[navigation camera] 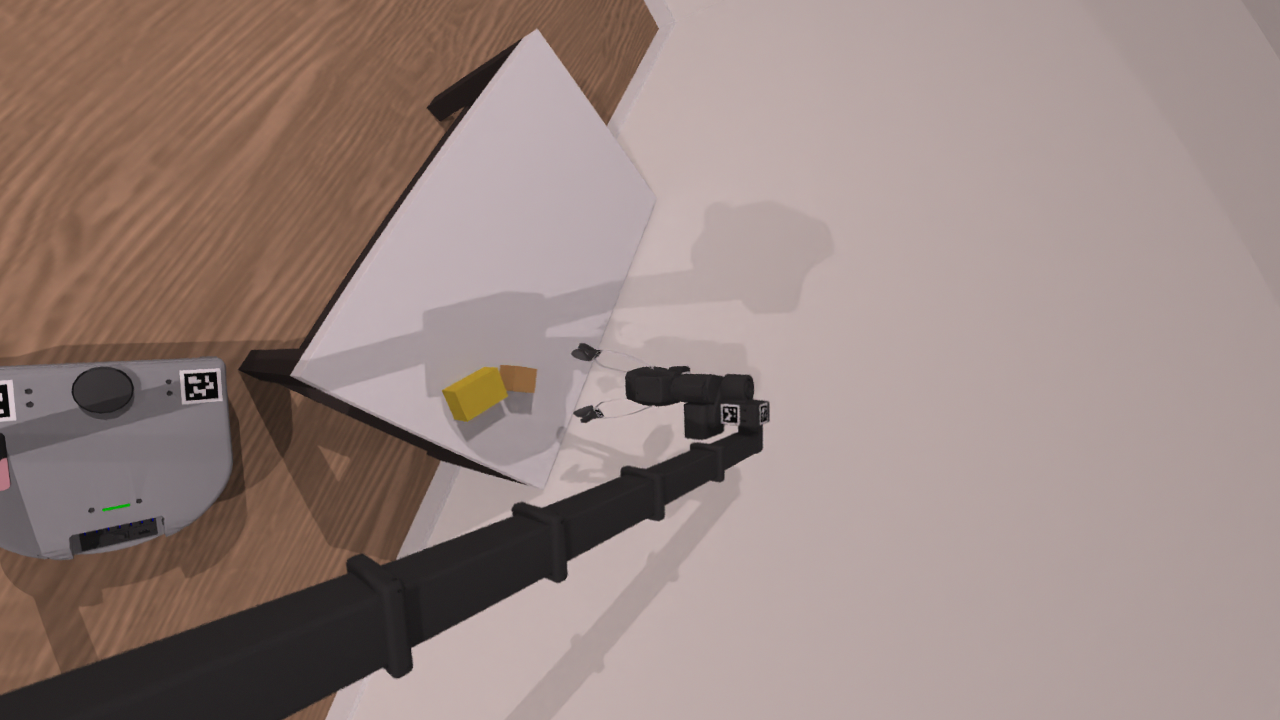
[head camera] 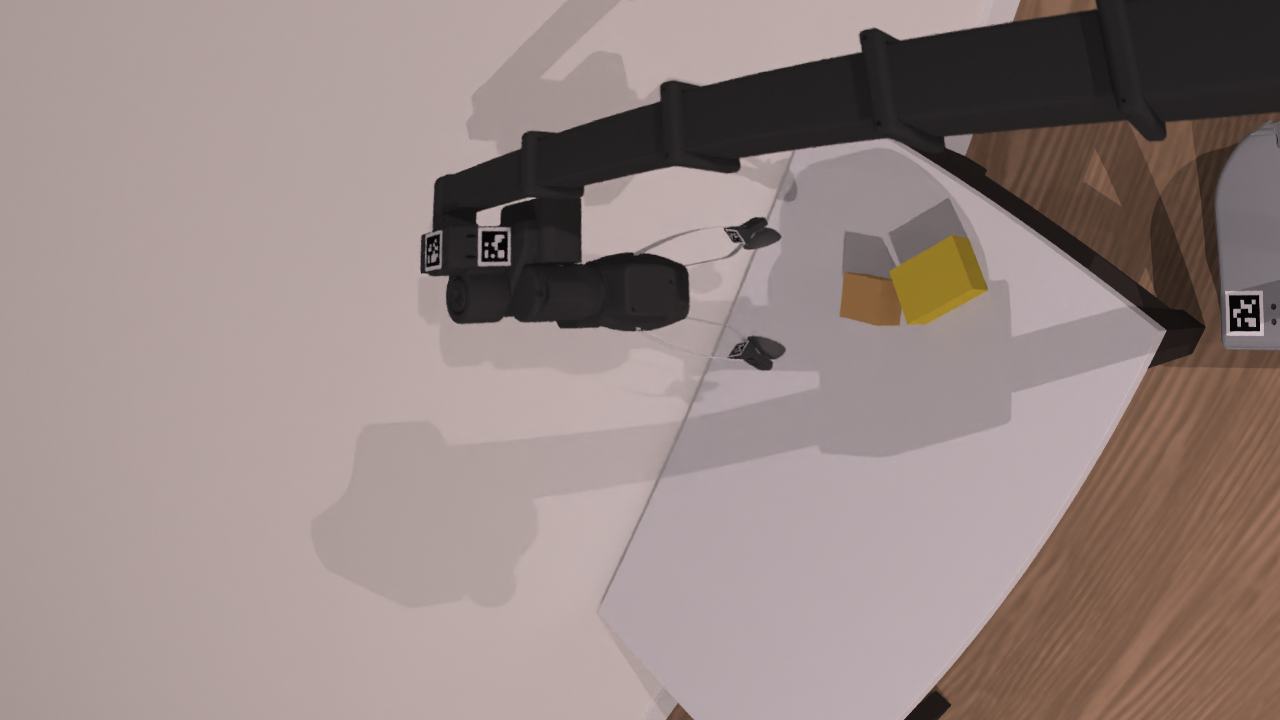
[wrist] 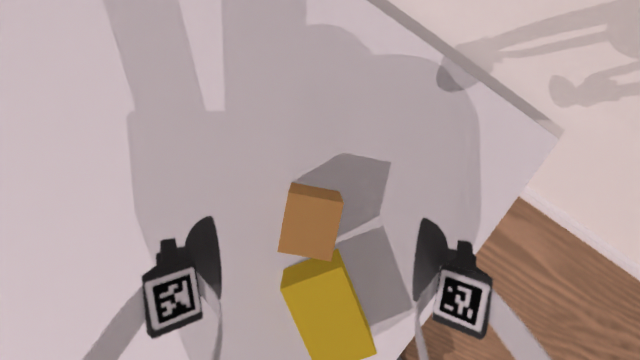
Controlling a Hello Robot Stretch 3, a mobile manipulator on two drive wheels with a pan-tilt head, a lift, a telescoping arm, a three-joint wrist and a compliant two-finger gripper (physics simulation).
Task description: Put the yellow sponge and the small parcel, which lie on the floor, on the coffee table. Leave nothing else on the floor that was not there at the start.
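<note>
My gripper is there in the head camera (head camera: 776,292), in the navigation camera view (navigation camera: 575,382) and in the wrist view (wrist: 316,244). I can see a small parcel (head camera: 866,298) too, and the navigation camera view shows the parcel (navigation camera: 515,378), as does the wrist view (wrist: 312,215). There's a yellow sponge (head camera: 945,276), and you'd find the sponge in the navigation camera view as well (navigation camera: 469,397). I also see a coffee table (head camera: 837,530).
</note>
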